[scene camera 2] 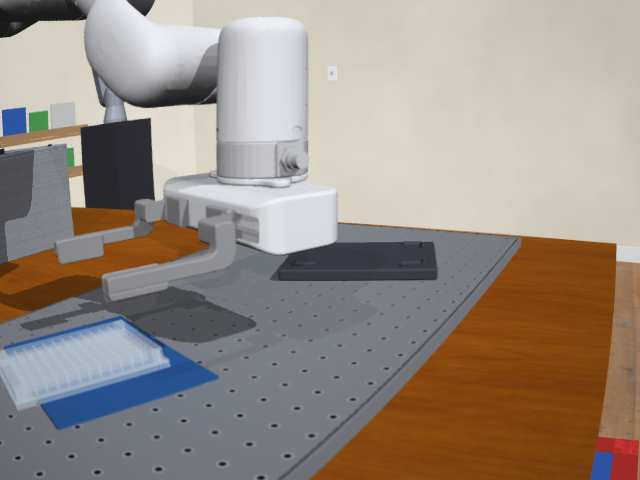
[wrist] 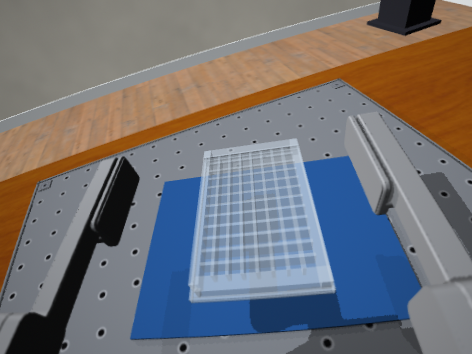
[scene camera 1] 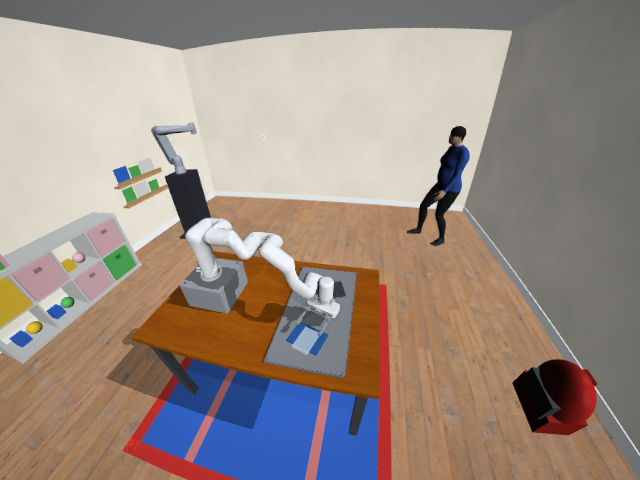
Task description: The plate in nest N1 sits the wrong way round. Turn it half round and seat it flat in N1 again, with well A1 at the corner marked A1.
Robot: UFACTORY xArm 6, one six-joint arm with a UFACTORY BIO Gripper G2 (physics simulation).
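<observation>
The clear well plate (scene camera 1: 306, 339) (scene camera 2: 85, 359) (wrist: 257, 220) lies on the blue rectangle (scene camera 1: 318, 346) (scene camera 2: 129, 396) (wrist: 170, 220), with one end reaching past its edge in the wrist view. My gripper (scene camera 1: 309, 331) (scene camera 2: 104, 269) (wrist: 243, 182) is partly open and empty. Its fingers are above the plate's level and apart from it, and in the wrist view they stand wide on either side of it. The dark nest block (scene camera 1: 339, 289) (scene camera 2: 356, 258) lies on the grey board behind the gripper, partly hidden by it in scene camera 1. No N1 or A1 marking can be read.
The grey perforated board (scene camera 1: 330, 361) (scene camera 2: 289, 408) (wrist: 102, 275) lies on the wooden table (scene camera 1: 364, 330) (scene camera 2: 465, 361) (wrist: 405, 65). The arm's grey base block (scene camera 1: 206, 297) stands at the table's other side. A person (scene camera 1: 452, 173) stands on the floor beyond the table.
</observation>
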